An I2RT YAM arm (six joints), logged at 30 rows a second.
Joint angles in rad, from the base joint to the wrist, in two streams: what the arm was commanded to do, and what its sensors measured. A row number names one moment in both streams.
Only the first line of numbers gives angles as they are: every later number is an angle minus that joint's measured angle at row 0.
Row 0, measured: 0.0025, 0.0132, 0.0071, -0.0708, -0.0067, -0.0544
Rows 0 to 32, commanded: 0.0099, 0.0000, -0.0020, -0.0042, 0.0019, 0.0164; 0.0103, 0.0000, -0.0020, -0.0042, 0.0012, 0.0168; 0.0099, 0.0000, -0.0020, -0.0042, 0.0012, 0.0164; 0.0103, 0.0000, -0.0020, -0.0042, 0.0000, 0.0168; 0.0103, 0.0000, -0.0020, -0.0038, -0.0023, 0.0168; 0.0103, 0.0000, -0.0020, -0.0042, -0.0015, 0.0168; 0.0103, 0.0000, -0.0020, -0.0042, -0.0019, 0.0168; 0.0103, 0.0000, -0.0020, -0.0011, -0.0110, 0.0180; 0.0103, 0.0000, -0.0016, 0.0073, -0.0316, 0.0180; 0.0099, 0.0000, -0.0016, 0.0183, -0.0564, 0.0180; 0.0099, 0.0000, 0.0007, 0.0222, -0.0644, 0.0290; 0.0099, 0.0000, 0.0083, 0.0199, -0.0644, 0.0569; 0.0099, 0.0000, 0.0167, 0.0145, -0.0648, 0.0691; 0.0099, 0.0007, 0.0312, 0.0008, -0.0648, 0.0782; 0.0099, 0.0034, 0.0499, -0.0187, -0.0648, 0.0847; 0.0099, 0.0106, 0.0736, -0.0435, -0.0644, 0.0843; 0.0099, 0.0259, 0.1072, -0.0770, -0.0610, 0.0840; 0.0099, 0.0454, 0.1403, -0.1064, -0.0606, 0.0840; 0.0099, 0.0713, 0.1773, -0.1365, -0.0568, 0.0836; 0.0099, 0.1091, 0.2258, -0.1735, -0.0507, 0.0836; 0.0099, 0.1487, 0.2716, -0.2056, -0.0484, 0.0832; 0.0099, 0.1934, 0.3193, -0.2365, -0.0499, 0.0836; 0.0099, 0.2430, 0.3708, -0.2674, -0.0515, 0.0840; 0.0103, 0.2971, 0.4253, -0.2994, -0.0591, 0.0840; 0.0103, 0.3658, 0.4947, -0.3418, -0.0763, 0.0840; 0.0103, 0.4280, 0.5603, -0.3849, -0.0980, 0.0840; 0.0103, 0.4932, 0.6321, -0.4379, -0.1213, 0.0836; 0.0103, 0.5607, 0.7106, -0.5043, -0.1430, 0.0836; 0.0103, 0.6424, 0.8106, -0.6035, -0.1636, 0.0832; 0.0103, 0.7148, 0.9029, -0.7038, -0.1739, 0.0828; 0.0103, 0.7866, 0.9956, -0.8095, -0.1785, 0.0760; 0.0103, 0.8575, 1.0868, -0.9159, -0.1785, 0.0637; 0.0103, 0.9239, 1.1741, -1.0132, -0.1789, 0.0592
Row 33, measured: 0.0000, 0.7999, 1.0036, -0.9147, -0.1381, 0.0706
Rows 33 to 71, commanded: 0.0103, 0.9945, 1.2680, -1.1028, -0.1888, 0.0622; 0.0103, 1.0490, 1.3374, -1.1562, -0.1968, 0.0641; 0.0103, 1.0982, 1.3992, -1.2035, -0.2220, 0.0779; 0.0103, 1.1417, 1.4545, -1.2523, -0.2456, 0.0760; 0.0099, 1.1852, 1.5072, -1.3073, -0.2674, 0.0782; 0.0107, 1.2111, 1.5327, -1.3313, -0.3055, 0.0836; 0.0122, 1.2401, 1.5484, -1.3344, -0.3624, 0.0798; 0.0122, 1.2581, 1.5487, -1.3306, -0.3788, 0.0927; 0.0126, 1.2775, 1.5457, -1.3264, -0.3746, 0.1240; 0.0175, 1.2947, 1.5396, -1.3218, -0.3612, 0.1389; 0.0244, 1.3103, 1.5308, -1.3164, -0.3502, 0.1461; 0.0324, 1.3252, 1.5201, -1.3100, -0.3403, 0.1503; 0.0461, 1.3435, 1.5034, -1.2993, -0.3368, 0.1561; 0.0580, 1.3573, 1.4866, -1.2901, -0.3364, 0.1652; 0.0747, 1.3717, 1.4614, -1.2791, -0.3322, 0.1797; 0.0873, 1.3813, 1.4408, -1.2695, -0.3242, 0.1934; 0.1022, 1.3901, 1.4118, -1.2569, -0.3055, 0.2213; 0.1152, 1.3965, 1.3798, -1.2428, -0.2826, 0.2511; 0.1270, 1.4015, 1.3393, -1.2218, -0.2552, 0.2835; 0.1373, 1.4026, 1.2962, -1.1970, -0.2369, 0.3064; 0.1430, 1.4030, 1.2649, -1.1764, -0.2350, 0.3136; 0.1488, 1.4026, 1.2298, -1.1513, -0.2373, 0.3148; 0.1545, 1.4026, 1.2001, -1.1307, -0.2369, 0.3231; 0.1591, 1.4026, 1.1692, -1.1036, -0.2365, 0.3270; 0.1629, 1.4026, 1.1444, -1.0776, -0.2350, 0.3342; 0.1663, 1.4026, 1.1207, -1.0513, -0.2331, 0.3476; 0.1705, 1.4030, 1.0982, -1.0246, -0.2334, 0.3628; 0.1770, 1.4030, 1.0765, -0.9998, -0.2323, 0.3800; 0.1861, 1.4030, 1.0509, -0.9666, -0.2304, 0.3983; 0.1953, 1.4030, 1.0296, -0.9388, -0.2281, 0.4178; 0.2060, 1.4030, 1.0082, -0.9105, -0.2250, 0.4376; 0.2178, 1.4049, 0.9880, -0.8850, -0.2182, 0.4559; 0.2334, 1.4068, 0.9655, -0.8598, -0.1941, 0.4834; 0.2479, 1.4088, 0.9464, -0.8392, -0.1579, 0.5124; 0.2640, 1.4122, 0.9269, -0.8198, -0.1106, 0.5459; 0.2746, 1.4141, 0.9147, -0.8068, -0.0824, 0.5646; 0.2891, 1.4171, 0.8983, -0.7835, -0.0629, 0.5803; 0.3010, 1.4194, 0.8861, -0.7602, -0.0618, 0.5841; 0.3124, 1.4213, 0.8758, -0.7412, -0.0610, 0.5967
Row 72, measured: 0.2834, 1.4072, 0.8999, -0.7663, -0.1346, 0.5089
